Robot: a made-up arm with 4 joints.
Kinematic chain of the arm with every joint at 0, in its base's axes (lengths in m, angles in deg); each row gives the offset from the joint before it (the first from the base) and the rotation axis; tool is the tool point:
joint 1: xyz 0 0 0.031 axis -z
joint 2: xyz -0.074 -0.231 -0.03 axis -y
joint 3: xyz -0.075 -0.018 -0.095 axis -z
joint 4: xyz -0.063 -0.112 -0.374 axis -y
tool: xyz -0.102 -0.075 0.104
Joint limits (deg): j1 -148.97..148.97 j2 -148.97..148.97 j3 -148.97..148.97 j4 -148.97..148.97
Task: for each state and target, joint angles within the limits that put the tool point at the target. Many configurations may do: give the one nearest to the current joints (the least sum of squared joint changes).
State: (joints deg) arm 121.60 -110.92 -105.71 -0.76
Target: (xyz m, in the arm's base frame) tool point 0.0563 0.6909 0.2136
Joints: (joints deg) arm 139.63 -125.40 -78.80 43.04
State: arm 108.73 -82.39 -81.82 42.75
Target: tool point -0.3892 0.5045 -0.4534
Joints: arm 102.13 -38.12 -63.33 87.21
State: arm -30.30 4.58 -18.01 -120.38
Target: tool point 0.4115 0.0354 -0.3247
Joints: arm -61.38 29.35 -39.34 -119.74
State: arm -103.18 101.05 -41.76 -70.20
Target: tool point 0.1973 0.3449 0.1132
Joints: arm -107.34 90.73 -72.50 -76.72
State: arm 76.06 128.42 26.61 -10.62
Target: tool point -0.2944 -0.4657 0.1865
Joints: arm 74.00 148.77 7.26 11.30
